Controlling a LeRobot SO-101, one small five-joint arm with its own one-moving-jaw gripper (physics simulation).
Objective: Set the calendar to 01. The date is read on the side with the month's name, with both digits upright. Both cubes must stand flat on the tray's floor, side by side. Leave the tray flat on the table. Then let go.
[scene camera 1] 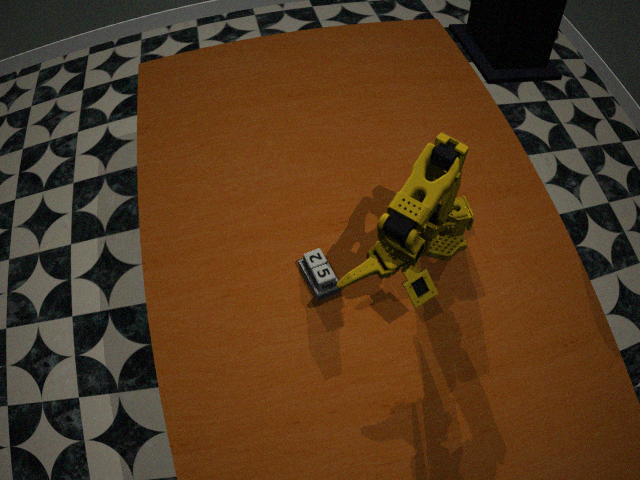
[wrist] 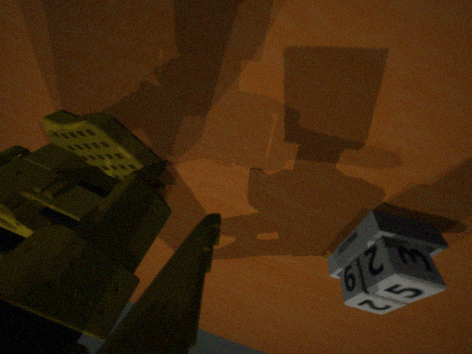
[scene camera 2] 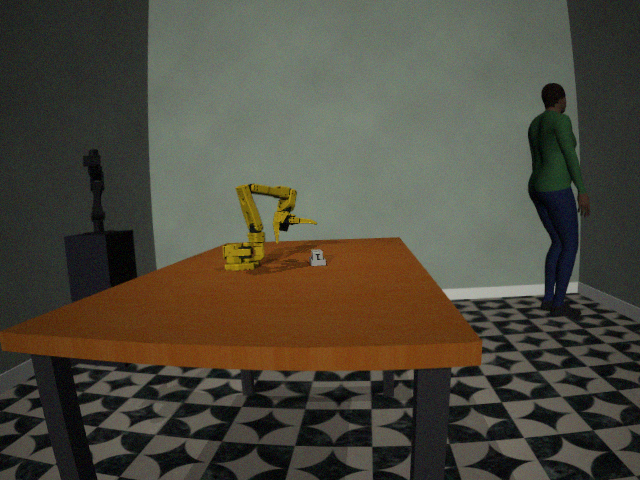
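Note:
The grey calendar tray (scene camera 1: 321, 295) (scene camera 2: 317, 262) (wrist: 410, 233) lies flat on the table. Two white cubes stand side by side in it. One cube (scene camera 1: 314, 257) (scene camera 2: 317, 255) (wrist: 370, 303) has a 2 on top, and a 1-like mark on its end in scene camera 2. The other cube (scene camera 1: 324, 272) (wrist: 413, 288) has a 5 on top and a 3 on its end. In the wrist view their long side shows a 6 or 9 and a 2, above a dark, unreadable marking on the tray. My gripper (scene camera 2: 296, 231) is open and empty, above the table on the arm's side of the tray.
The yellow arm's base (scene camera 1: 448, 243) (scene camera 2: 241, 256) (wrist: 95, 145) stands on the orange table (scene camera 1: 232, 155) (scene camera 2: 289, 310). Shadows fall across the table. A dark pedestal (scene camera 1: 516, 36) (scene camera 2: 98, 263) and a person in green (scene camera 2: 552, 149) stand beyond it.

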